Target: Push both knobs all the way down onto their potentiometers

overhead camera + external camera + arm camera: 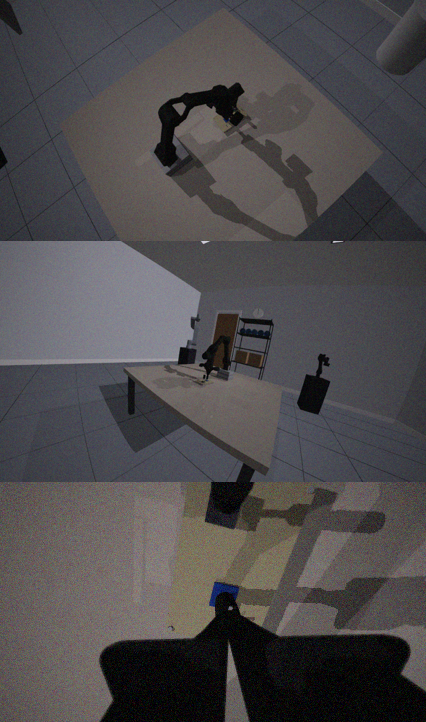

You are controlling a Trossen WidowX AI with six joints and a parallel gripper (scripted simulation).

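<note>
My gripper tip is now 1 cm above the dark knob.
</note>
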